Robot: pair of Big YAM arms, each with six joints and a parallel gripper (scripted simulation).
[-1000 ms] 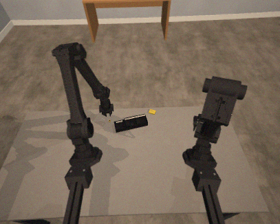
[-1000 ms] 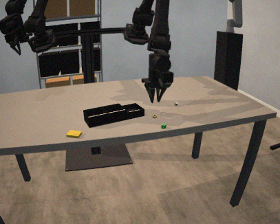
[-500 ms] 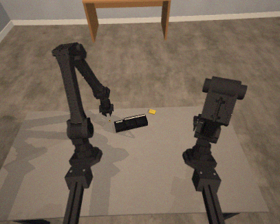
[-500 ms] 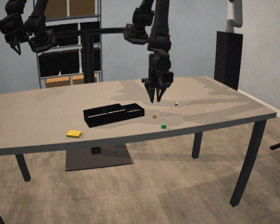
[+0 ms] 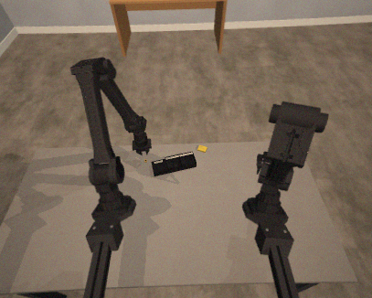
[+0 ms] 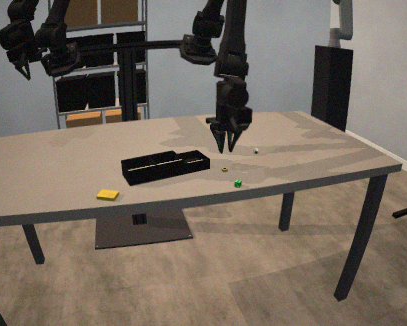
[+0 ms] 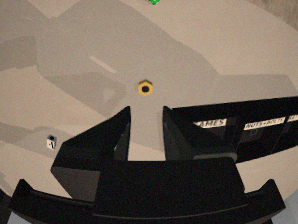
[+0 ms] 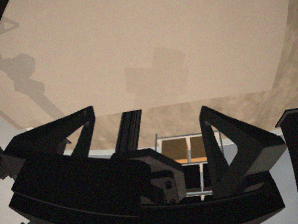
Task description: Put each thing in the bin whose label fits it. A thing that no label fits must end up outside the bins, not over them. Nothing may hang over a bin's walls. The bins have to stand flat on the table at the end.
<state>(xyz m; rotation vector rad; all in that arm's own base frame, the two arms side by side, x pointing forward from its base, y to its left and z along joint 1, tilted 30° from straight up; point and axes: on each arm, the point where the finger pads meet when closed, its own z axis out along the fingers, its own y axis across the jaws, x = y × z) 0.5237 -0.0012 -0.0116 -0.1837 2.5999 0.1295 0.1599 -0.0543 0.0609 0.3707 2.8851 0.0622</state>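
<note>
My left hand is 7 cm above the small yellow ring. Round my left hand: small white piece 13 cm behind, 15 cm to the left, 6 cm below; then small black piece 4 cm behind, 18 cm to the right, 6 cm below; then green cube 10 cm ahead, 1 cm to the left, 6 cm below.
</note>
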